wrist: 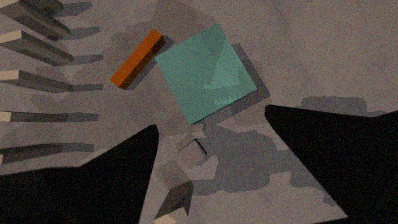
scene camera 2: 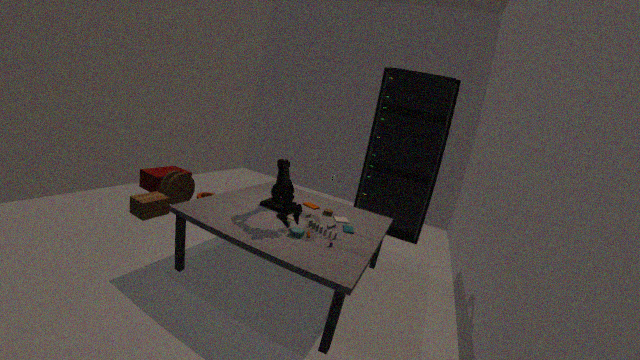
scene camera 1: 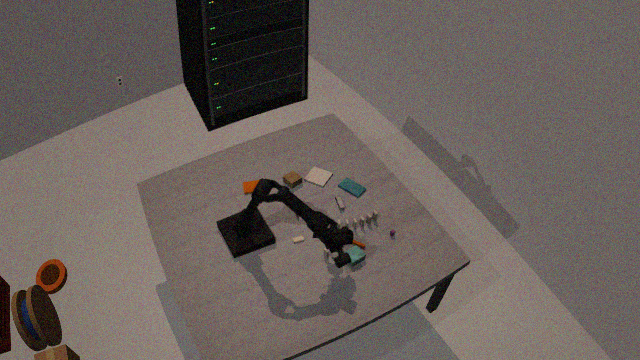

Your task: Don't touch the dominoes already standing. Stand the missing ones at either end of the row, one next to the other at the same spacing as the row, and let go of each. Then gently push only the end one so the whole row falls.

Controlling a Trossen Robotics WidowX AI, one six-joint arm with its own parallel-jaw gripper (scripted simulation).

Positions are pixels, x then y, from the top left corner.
Labels:
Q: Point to an orange bar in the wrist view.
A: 141, 56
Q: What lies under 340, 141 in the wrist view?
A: My gripper.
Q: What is my gripper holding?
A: Nothing.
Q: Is my gripper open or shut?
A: Open.

